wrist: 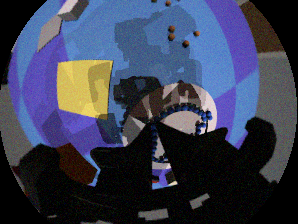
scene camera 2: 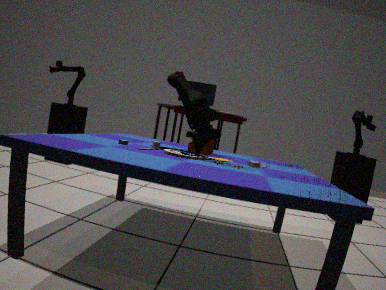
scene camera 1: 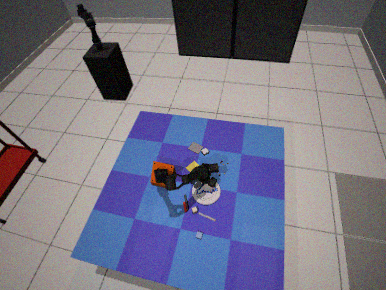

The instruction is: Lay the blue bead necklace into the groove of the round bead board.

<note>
I see my gripper (wrist: 153,124), a yellow square (wrist: 83,86) and a round white bead board (wrist: 185,121).
</note>
